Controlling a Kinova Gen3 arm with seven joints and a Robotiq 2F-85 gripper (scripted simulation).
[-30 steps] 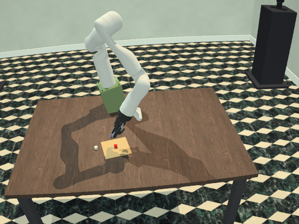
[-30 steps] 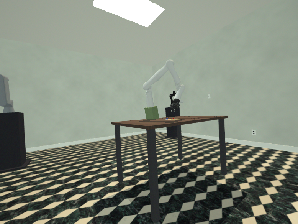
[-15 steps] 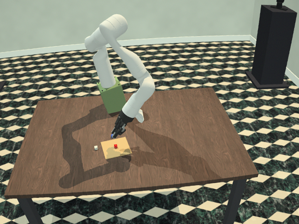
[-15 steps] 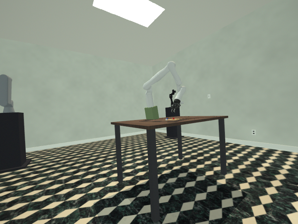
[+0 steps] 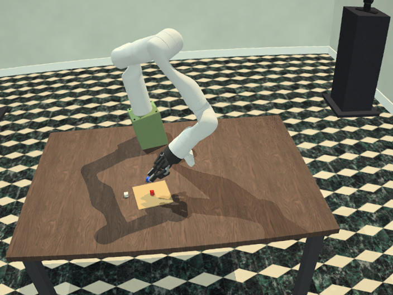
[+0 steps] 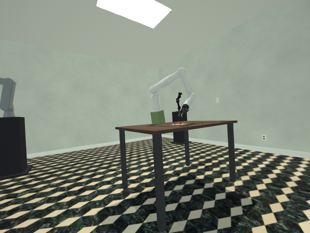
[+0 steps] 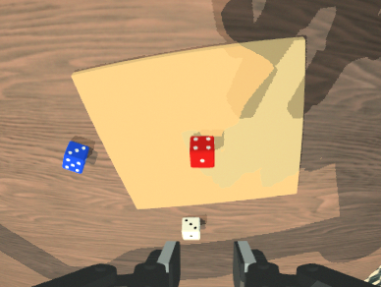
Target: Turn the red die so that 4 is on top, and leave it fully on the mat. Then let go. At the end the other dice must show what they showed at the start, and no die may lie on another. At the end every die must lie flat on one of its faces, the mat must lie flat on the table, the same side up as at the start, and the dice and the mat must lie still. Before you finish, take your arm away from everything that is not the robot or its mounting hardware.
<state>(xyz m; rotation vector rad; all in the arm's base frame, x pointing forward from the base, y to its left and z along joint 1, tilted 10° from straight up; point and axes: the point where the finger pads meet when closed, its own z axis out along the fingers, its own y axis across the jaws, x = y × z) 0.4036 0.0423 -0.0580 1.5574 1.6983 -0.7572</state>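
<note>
Right now the red die is 1 cm to the right of my hand and 9 cm below it. Round my hand: mat: 1 cm to the right, 10 cm below; white die: 12 cm to the right, 9 cm below; blue die: 9 cm behind, 3 cm to the right, 9 cm below.
</note>
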